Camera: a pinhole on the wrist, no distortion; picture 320 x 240 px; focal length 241.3 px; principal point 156.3 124.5 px. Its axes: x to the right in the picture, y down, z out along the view. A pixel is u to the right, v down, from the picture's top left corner.
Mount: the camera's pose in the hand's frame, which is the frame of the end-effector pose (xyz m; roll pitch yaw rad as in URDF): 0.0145 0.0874 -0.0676 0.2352 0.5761 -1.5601
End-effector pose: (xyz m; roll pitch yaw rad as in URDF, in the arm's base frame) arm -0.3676 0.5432 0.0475 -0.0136 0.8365 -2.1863
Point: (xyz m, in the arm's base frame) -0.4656 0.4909 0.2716
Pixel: 126.4 97.2
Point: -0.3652 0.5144 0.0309
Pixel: 202.8 214.0
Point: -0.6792 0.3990 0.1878
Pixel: 164.1 227.2
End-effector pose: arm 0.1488 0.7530 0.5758 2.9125 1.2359 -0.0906
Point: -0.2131 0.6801 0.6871
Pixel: 54.3 32.8
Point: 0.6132 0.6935 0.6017
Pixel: behind the camera
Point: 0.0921 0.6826 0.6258
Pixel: 66.8 23.6
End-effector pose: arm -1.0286 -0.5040 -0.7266 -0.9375 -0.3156 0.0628
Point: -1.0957 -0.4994 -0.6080
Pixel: 233.1 136.9
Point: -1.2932 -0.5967 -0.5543
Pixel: 289.1 25.9
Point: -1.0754 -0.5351 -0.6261
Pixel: 279.1 143.0
